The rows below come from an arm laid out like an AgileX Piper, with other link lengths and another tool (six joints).
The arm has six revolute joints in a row. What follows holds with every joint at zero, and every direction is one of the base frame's.
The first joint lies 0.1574 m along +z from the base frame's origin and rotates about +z.
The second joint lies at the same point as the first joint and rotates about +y.
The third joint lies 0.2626 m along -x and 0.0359 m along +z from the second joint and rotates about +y.
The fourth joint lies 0.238 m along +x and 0.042 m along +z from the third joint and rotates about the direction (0.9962, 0, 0.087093).
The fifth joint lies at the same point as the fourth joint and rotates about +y.
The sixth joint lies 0.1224 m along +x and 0.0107 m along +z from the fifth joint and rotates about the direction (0.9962, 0, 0.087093).
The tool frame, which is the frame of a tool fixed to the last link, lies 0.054 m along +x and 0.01 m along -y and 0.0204 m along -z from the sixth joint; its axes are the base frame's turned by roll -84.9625, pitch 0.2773 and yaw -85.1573 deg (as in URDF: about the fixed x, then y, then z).
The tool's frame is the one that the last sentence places.
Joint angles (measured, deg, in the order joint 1, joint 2, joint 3, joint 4, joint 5, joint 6), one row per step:
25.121, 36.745, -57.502, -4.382, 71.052, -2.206
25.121, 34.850, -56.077, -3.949, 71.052, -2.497
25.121, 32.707, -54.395, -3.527, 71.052, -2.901
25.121, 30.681, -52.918, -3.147, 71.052, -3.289
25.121, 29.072, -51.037, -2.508, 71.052, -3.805
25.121, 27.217, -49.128, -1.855, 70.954, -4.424
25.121, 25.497, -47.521, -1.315, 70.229, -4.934
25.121, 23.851, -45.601, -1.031, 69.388, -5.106
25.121, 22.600, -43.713, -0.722, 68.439, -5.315
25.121, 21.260, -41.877, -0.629, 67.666, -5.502
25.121, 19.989, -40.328, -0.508, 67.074, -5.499
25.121, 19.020, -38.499, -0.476, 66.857, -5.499
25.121, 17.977, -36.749, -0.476, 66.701, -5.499
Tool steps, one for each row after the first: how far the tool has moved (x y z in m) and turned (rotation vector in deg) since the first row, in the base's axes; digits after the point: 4 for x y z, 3 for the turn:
-0.0058, -0.0014, -0.0039, 0.358, -0.329, 0.395
-0.0120, -0.0031, -0.0089, 0.625, -0.685, 0.866
-0.0176, -0.0046, -0.0132, 0.903, -1.137, 1.309
-0.0223, -0.0050, -0.0207, 0.966, -0.781, 1.954
-0.0272, -0.0054, -0.0278, 1.104, -0.739, 2.682
-0.0301, -0.0052, -0.0324, 1.535, -1.446, 3.301
-0.0324, -0.0054, -0.0388, 1.873, -1.911, 3.563
-0.0334, -0.0049, -0.0455, 2.107, -2.144, 3.855
-0.0347, -0.0053, -0.0521, 2.164, -2.417, 4.033
-0.0362, -0.0056, -0.0577, 2.389, -2.662, 4.088
-0.0378, -0.0062, -0.0661, 2.163, -2.059, 4.096
-0.0396, -0.0071, -0.0741, 1.946, -1.552, 4.092

